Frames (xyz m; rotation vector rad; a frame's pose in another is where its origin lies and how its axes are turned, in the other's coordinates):
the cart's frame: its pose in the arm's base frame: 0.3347 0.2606 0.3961 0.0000 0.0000 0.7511
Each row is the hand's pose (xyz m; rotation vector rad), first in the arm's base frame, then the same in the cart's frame.
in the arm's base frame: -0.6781 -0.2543 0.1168 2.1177 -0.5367 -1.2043
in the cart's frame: -1.0917 0.3148 -0.2793 1.9606 -1.4109 -1.5779
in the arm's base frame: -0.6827 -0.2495 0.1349 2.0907 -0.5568 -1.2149
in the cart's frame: -1.0918 0.3215 -0.2612 1.9264 -1.4219 -1.5959
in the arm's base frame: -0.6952 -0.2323 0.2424 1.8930 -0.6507 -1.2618
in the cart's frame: -1.0892 0.3426 -0.1537 1.6918 -1.4443 -1.6983
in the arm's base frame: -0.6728 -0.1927 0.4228 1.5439 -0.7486 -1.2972
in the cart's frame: -1.0458 0.3562 0.0267 1.2954 -1.4080 -1.8209
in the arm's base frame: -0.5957 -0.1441 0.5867 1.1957 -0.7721 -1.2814
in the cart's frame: -0.9563 0.3391 0.1906 0.9240 -1.2891 -1.8792
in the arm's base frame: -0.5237 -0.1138 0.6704 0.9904 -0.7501 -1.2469
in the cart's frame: -0.8829 0.3121 0.2743 0.7185 -1.1796 -1.8828
